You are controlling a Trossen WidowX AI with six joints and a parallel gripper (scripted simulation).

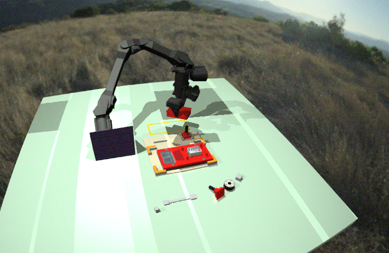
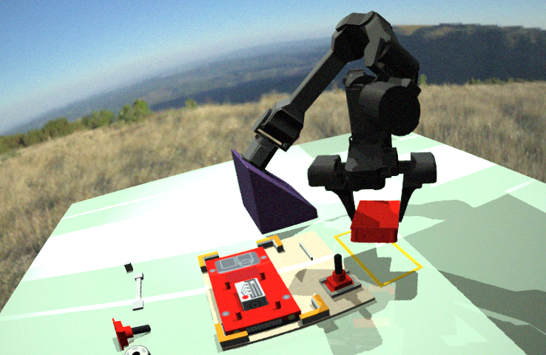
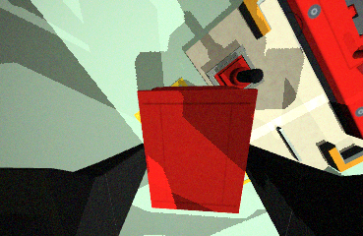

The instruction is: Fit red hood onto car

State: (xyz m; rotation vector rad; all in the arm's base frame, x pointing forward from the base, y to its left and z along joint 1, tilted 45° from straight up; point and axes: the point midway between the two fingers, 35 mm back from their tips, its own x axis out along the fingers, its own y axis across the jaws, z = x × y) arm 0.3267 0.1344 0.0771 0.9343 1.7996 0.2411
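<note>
Right now the grey engine block is 20 cm to the right of my gripper tip, 6 cm below it and 2 cm ahead of it. The rest, counted from my gripper tip: red hood (1 cm above); then wheel (38 cm to the right, 11 cm ahead, 8 cm below); then beige jig (18 cm to the right, 7 cm below, 2 cm behind).
</note>
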